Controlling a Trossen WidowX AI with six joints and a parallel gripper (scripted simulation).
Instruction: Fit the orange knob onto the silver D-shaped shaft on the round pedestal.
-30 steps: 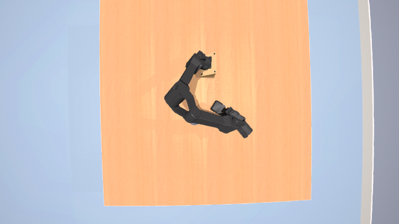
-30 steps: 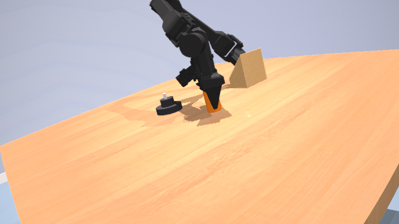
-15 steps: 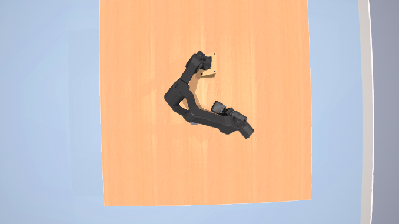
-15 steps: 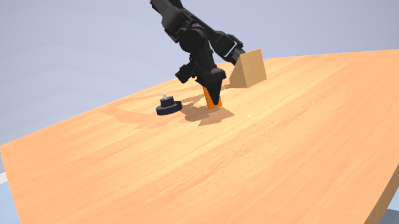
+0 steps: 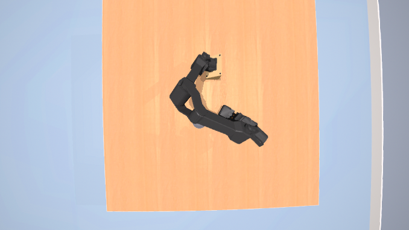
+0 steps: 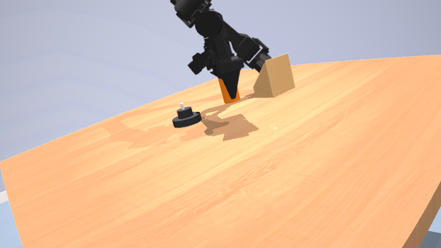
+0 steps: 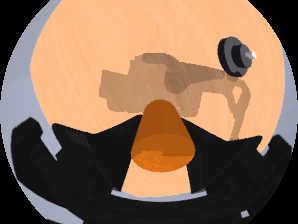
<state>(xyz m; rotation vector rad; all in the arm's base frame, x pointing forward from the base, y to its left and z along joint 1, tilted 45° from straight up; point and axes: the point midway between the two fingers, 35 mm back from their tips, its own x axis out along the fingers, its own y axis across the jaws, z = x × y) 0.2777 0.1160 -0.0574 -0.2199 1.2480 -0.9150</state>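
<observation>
My gripper tip is now 190 mm to the left of the round pedestal, 40 mm above it and 30 mm short of it. Round my gripper tip: orange knob (40 mm above).
</observation>
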